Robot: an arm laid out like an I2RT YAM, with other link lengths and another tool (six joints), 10 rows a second.
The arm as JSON. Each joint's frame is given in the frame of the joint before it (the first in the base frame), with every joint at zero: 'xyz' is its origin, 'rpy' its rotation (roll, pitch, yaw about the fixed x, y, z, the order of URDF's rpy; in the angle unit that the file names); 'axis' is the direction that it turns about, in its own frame. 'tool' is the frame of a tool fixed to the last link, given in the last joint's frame.
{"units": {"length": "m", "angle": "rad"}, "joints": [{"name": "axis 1", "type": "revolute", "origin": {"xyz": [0.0, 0.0, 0.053], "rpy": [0.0, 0.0, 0.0]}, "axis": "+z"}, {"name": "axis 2", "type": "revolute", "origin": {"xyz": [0.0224, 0.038, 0.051], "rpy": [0.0, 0.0, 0.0]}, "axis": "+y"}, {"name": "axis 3", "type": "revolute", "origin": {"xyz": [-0.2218, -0.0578, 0.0], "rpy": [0.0, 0.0, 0.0]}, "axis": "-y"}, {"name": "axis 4", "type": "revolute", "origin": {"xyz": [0.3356, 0.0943, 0.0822], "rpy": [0.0, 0.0, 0.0]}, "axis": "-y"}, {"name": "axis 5", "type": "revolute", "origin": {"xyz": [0.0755, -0.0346, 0.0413], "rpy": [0.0, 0.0, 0.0]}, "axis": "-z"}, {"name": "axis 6", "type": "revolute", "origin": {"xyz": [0.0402, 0.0, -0.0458], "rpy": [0.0, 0.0, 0.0]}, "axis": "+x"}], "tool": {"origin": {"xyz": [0.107, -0.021, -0.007], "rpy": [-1.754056, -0.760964, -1.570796]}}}
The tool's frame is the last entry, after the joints.
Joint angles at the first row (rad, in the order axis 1, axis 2, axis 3, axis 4, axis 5, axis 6):
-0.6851 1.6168 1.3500 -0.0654 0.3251 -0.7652
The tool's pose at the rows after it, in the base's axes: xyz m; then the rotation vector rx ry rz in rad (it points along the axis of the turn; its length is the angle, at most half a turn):
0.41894 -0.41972 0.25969 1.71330 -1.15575 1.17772
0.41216 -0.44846 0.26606 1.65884 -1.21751 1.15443
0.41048 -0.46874 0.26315 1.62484 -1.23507 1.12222
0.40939 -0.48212 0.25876 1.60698 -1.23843 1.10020
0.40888 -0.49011 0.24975 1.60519 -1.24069 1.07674
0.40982 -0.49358 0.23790 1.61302 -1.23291 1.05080
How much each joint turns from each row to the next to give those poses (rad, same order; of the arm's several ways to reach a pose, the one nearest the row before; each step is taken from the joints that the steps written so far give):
-0.0574 0.0713 0.0971 -0.0273 -0.0028 0.0362
-0.0375 0.0799 0.1054 -0.0236 0.0207 0.0259
-0.0200 0.0718 0.0725 -0.0015 0.0246 -0.0043
-0.0135 0.0475 0.0424 0.0050 0.0126 -0.0096
-0.0078 0.0326 0.0184 0.0035 0.0075 -0.0061
-0.0011 0.0224 0.0000 0.0080 0.0079 -0.0118

